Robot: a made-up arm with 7 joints.
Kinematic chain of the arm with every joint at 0, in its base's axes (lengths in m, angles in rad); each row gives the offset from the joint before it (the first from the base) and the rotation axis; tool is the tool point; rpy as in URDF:
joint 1: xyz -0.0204 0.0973 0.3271 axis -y
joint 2: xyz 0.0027 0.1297 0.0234 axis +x
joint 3: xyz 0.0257 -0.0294 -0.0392 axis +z
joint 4: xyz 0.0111 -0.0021 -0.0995 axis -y
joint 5: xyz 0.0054 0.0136 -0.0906 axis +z
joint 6: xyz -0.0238 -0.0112 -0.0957 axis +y
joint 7: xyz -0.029 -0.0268 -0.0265 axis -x
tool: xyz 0.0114 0.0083 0.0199 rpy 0 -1.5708 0
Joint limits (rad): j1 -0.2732..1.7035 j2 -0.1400..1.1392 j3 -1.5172..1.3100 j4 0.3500..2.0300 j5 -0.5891..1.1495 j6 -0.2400..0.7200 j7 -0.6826..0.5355
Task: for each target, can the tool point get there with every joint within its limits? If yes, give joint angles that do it. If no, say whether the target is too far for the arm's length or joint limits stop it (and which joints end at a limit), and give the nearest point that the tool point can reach.
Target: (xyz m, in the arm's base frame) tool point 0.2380 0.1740 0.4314
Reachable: yes | joints 1.5375 0.6647 -1.0965 1.5427 -0.2387 0.0030 -0.0653
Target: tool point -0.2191 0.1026 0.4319
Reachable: no: joint limits stop it (at a limit: joint 1, joint 2, joint 4, joint 5, joint 6, joint 7) | nearest point -0.0608 0.0611 0.4694 | short by 0.168 m
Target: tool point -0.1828 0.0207 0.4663
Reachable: no: joint limits stop it (at a limit: joint 1, joint 2, joint 4, joint 5, joint 6, joint 7) | nearest point -0.0604 0.0481 0.4524 | short by 0.126 m
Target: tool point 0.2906 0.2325 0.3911
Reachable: yes | joints 1.3355 0.4522 -0.5347 0.8467 0.4037 -0.0921 -0.0711
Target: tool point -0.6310 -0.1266 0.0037
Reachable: no: too far | nearest point -0.1059 0.0511 0.0731 | short by 0.559 m
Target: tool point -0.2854 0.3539 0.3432
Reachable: no: joint limits stop it (at a limit: joint 1, joint 2, joint 3, joint 4, joint 5, joint 6, joint 7) | nearest point -0.1786 0.3758 0.3745 | short by 0.113 m
